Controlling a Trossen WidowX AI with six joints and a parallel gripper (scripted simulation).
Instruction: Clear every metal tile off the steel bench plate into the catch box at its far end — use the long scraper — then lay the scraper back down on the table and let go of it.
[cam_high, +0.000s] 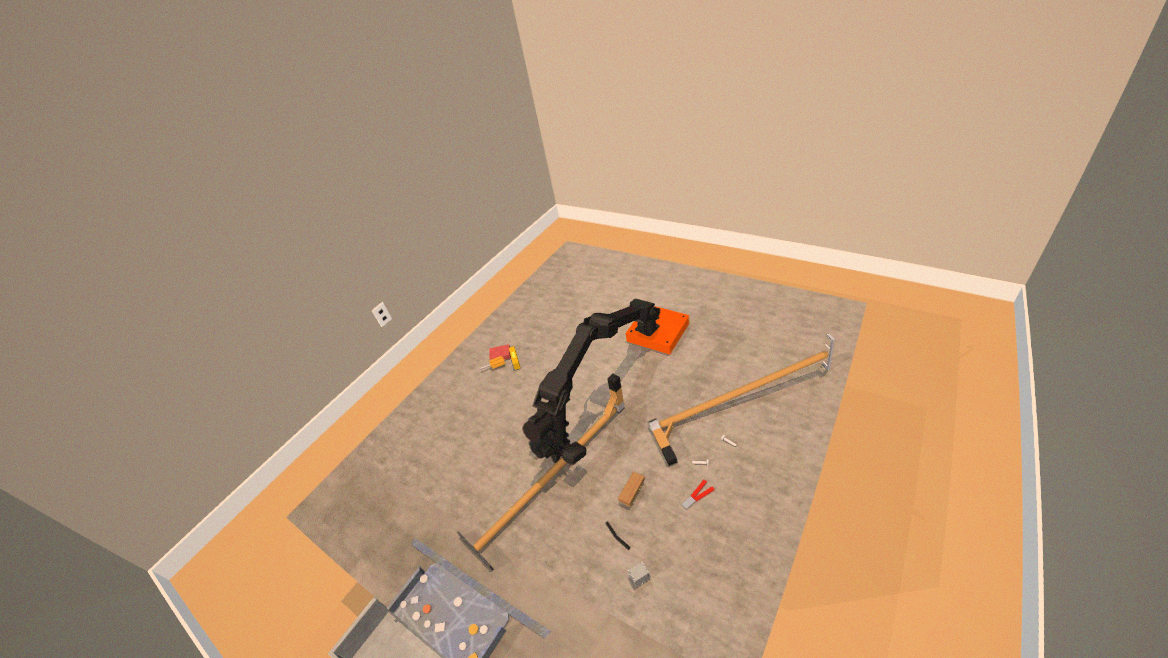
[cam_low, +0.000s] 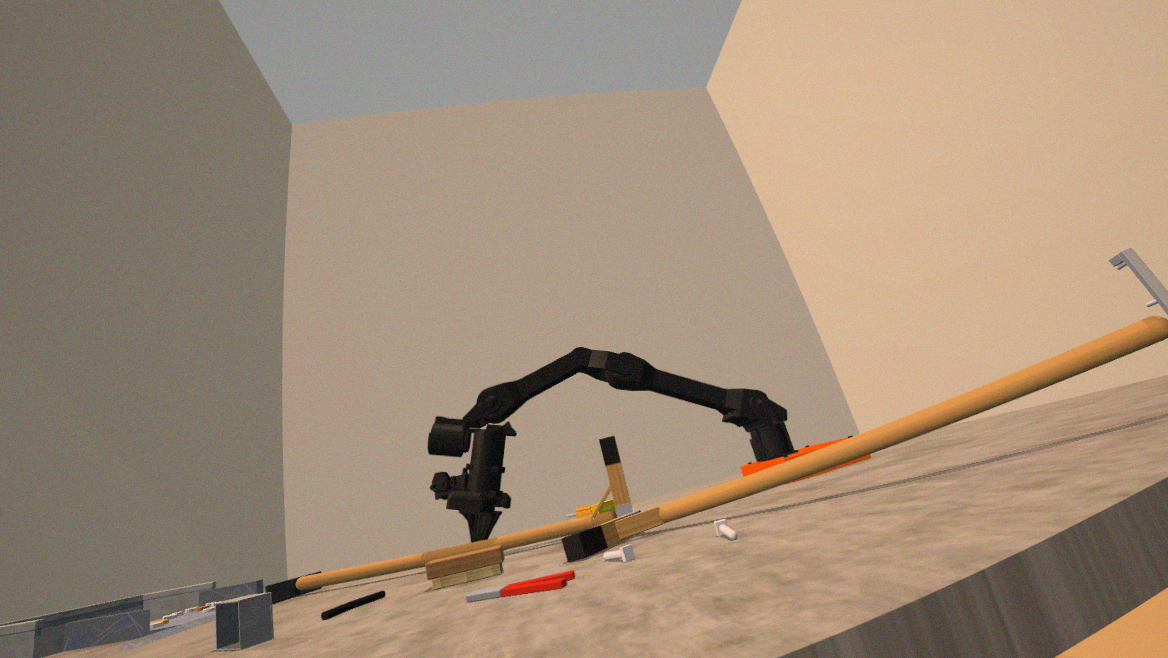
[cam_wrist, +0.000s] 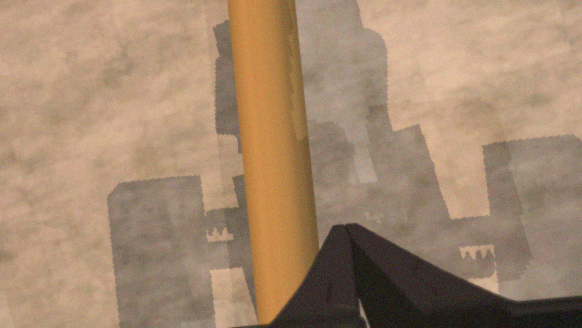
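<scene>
My gripper tip is 5 cm below the long scraper, 2 cm to the right of it and 2 cm short of it. The rest, counted from my gripper tip: wooden block: 23 cm to the left, 6 cm behind; then grey cube: 38 cm to the left, 10 cm ahead, 1 cm above; then black strip: 27 cm to the left, 6 cm ahead, 1 cm below.
</scene>
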